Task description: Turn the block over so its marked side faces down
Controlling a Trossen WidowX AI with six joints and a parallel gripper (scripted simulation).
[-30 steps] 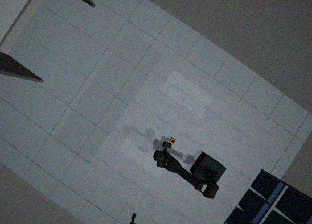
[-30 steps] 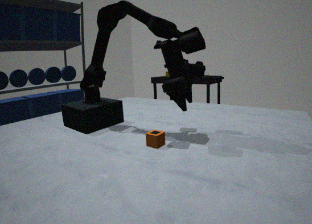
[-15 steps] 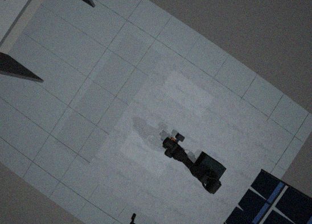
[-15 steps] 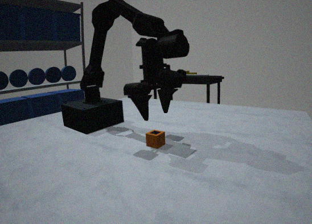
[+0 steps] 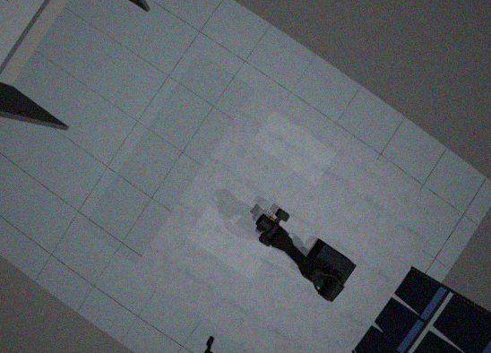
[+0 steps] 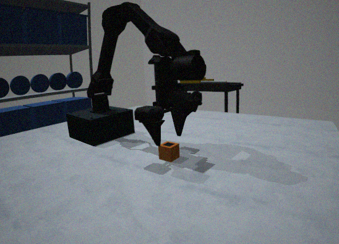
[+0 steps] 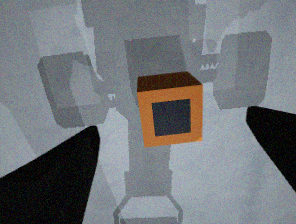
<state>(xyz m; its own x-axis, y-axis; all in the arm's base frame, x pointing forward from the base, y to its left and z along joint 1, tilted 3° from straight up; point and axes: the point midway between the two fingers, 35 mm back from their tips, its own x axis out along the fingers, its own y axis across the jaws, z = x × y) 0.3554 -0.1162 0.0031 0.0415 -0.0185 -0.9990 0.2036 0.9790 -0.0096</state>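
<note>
My gripper tip is now 20 mm above the block.
</note>
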